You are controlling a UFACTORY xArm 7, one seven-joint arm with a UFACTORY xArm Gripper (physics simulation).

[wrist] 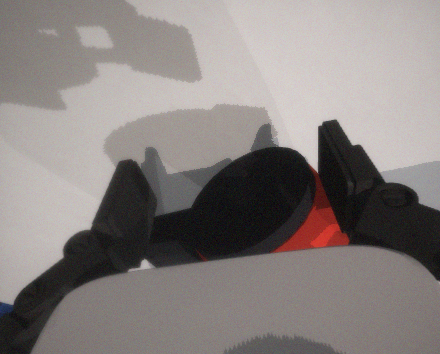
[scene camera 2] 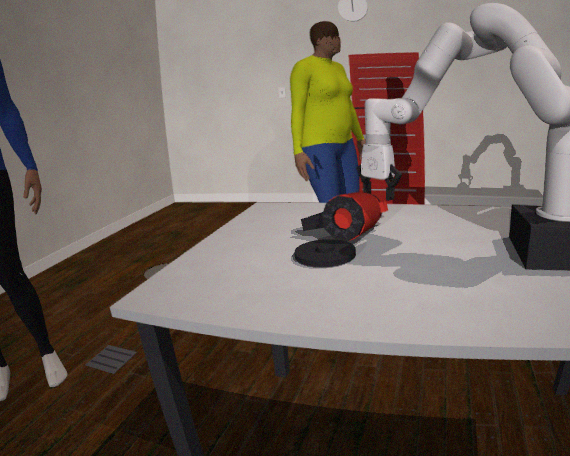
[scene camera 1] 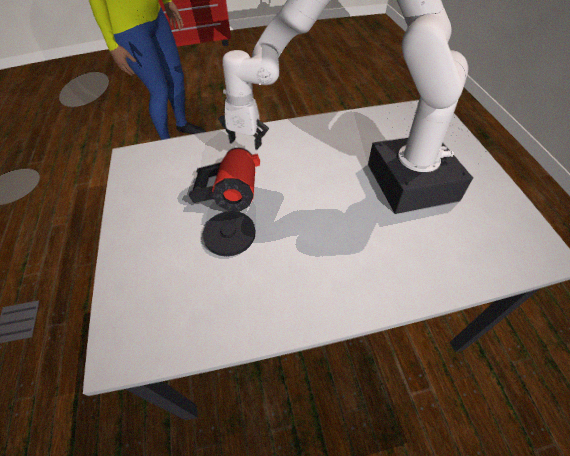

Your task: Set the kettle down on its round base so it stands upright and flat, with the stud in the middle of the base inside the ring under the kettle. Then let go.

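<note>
The red kettle [scene camera 1: 237, 167] [scene camera 2: 370, 212] [wrist: 300, 232] lies on its side. Its underside, with a dark ring [scene camera 1: 245, 198] [scene camera 2: 358, 220] around a red centre, faces the scene cameras. Its black handle [scene camera 1: 202, 185] [scene camera 2: 312, 221] [wrist: 172, 227] points left in the scene views; its small red spout [scene camera 1: 256, 160] [scene camera 2: 384, 206] is on the right. The round black base [scene camera 1: 235, 243] [scene camera 2: 325, 257] lies flat in front of the underside, its stud [scene camera 1: 228, 231] up. My gripper [scene camera 1: 245, 144] [scene camera 2: 378, 195] [wrist: 228, 164] is open and empty, above the kettle's lid end, fingers pointing down.
The white table [scene camera 1: 300, 300] [scene camera 2: 280, 310] carries the black block [scene camera 1: 420, 185] [scene camera 2: 545, 245] under the arm, at the right. A person in a yellow top [scene camera 1: 132, 15] [scene camera 2: 322, 100] stands behind the table, near a red cabinet [scene camera 1: 207, 25] [scene camera 2: 417, 125].
</note>
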